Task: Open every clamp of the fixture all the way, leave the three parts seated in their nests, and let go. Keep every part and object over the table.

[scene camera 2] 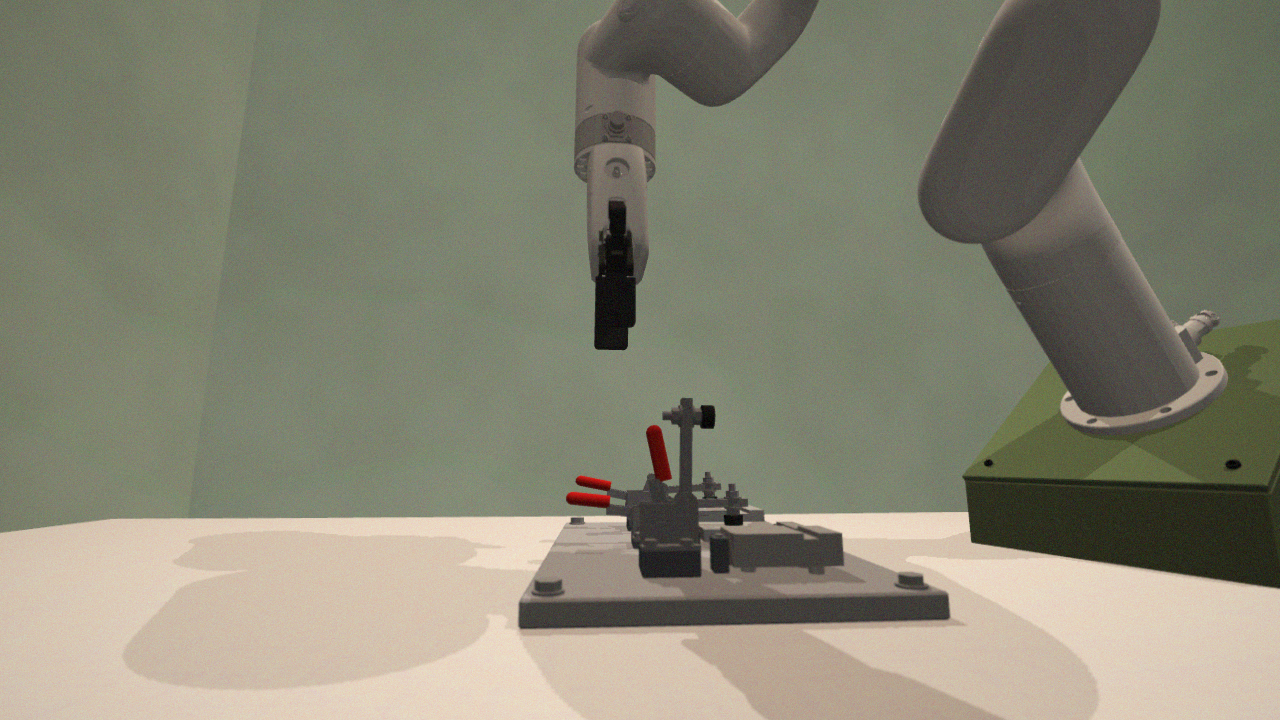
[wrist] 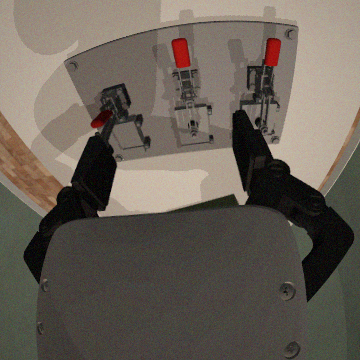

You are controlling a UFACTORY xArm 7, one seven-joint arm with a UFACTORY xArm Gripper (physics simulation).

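Places are measured from the arm's base along level axes (x right, y ahead, z up), in centimetres.
Pixels of known places: gripper, fingertip midpoint: (scene camera 2: 612,339) (wrist: 166,137); arm's base, link origin: (scene camera 2: 1139,395).
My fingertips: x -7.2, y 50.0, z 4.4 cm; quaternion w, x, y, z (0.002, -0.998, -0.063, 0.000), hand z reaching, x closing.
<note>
For each thing: its top centre in the pictures, then the offset to it from my fingertips. "pt": a spot on its surface instead. Level surfaces: height alone.
- fixture plate, top centre: (scene camera 2: 690,545) (wrist: 188,98) dx +2.2, dy -6.5, dz -17.5 cm
- middle clamp's handle, surface spot: (scene camera 2: 588,499) (wrist: 173,53) pt dx +0.4, dy +2.0, dz -13.6 cm
- far clamp's handle, top centre: (scene camera 2: 611,474) (wrist: 274,67) dx +12.4, dy +1.2, dz -11.9 cm
- middle part, top centre: (scene camera 2: 750,525) (wrist: 193,130) dx +2.7, dy -11.8, dz -15.9 cm
- pale table, surface height: dz -19.0 cm
The fixture plate (scene camera 2: 733,610) (wrist: 145,60) carries three clamps with red handles. The near clamp has its handle (scene camera 2: 657,452) (wrist: 101,119) raised and its arm (scene camera 2: 686,447) upright, clear of its block-shaped part (scene camera 2: 778,548) (wrist: 131,134). The middle clamp's handle (scene camera 2: 588,499) (wrist: 181,52) and the far clamp's handle (scene camera 2: 593,482) (wrist: 272,52) lie low, pointing outward, with their arms down over the parts. The middle part (wrist: 200,136) sits in its nest; the far part is partly hidden by a finger. My gripper (scene camera 2: 611,336) (wrist: 166,137) is open and empty, above the fixture.
The pale table (scene camera 2: 313,617) surrounds the plate. The green robot base (scene camera 2: 1118,519) stands at the right in the scene view. Bolt heads (scene camera 2: 547,585) (wrist: 289,34) stick up at the plate's corners. The near clamp's upright arm stands tallest on the fixture.
</note>
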